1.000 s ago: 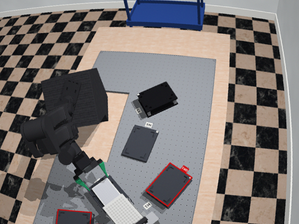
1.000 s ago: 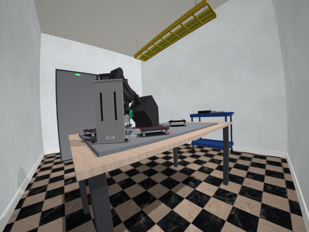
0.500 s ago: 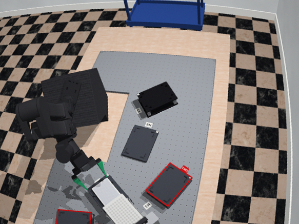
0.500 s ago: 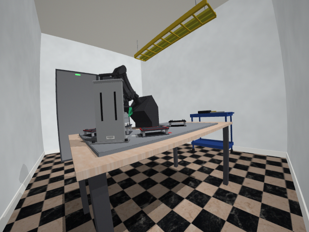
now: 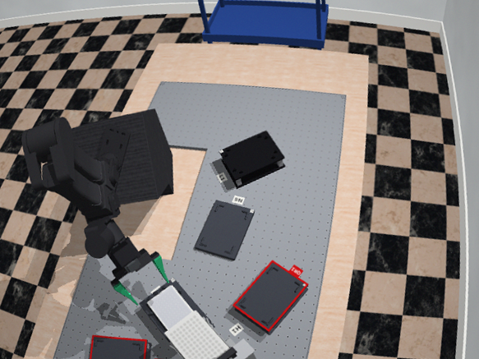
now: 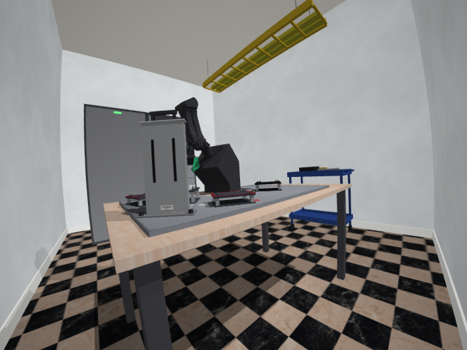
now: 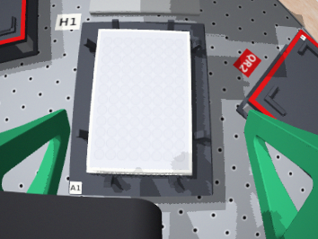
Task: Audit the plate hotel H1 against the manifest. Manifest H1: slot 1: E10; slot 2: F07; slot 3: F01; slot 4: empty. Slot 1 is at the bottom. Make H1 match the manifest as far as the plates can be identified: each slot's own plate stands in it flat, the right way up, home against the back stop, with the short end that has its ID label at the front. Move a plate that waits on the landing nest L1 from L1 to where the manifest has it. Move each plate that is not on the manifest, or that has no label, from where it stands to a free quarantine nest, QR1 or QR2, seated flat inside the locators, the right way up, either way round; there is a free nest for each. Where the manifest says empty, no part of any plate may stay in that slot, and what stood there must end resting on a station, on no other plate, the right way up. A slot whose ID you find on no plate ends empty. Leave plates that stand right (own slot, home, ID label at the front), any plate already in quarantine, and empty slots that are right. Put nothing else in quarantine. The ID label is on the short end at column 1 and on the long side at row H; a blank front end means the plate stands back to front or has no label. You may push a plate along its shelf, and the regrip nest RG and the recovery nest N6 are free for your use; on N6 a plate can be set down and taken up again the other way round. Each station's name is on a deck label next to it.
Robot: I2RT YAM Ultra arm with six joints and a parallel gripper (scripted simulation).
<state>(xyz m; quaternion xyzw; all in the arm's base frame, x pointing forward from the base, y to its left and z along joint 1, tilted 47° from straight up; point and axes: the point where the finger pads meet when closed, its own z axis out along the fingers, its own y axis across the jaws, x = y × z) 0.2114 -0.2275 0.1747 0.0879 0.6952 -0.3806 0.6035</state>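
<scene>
My hand is 40 mm short of the RG nest, 20 mm to the left of it and 90 mm above it. The rest, counted from my hand: grey plate hotel H1: 240 mm ahead, 170 mm to the right; red-framed quarantine nest QR2: 80 mm behind, 180 mm to the right, 110 mm below; H1 deck label: 200 mm ahead, 10 mm to the right, 150 mm below.
</scene>
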